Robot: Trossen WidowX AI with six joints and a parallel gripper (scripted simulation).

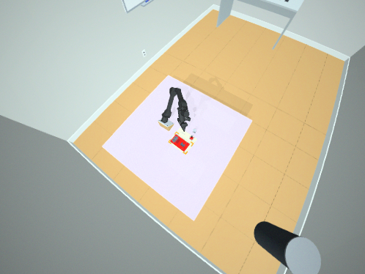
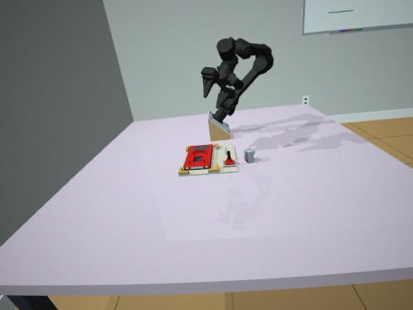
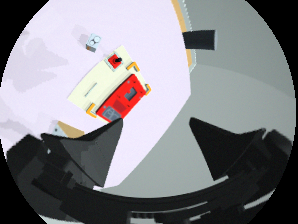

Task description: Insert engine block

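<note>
The engine block is 210 mm below my gripper tip, 130 mm to the left of it and 70 mm ahead of it. From my gripper tip the other things lie so: cream base plate 230 mm below, 50 mm to the right, 10 mm ahead; then black upright stick 200 mm below, 90 mm ahead, 40 mm to the left.
</note>
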